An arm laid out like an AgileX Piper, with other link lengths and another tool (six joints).
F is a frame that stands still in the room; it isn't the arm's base.
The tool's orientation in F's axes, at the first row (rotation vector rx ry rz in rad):
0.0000 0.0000 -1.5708
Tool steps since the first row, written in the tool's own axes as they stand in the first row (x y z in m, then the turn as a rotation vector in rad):
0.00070 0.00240 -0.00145 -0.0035 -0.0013 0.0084
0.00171 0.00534 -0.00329 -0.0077 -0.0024 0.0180
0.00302 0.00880 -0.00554 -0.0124 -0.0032 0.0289
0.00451 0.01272 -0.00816 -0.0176 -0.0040 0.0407
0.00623 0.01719 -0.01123 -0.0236 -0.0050 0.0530
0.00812 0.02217 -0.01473 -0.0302 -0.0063 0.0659
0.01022 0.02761 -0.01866 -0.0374 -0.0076 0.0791
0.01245 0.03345 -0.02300 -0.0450 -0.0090 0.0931
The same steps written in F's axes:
0.00240 -0.00070 -0.00145 -0.0013 0.0035 0.0084
0.00534 -0.00171 -0.00329 -0.0024 0.0077 0.0180
0.00880 -0.00302 -0.00554 -0.0032 0.0124 0.0289
0.01272 -0.00451 -0.00816 -0.0040 0.0176 0.0407
0.01719 -0.00623 -0.01123 -0.0050 0.0236 0.0530
0.02217 -0.00812 -0.01473 -0.0063 0.0302 0.0659
0.02761 -0.01022 -0.01866 -0.0076 0.0374 0.0791
0.03345 -0.01245 -0.02300 -0.0090 0.0450 0.0931

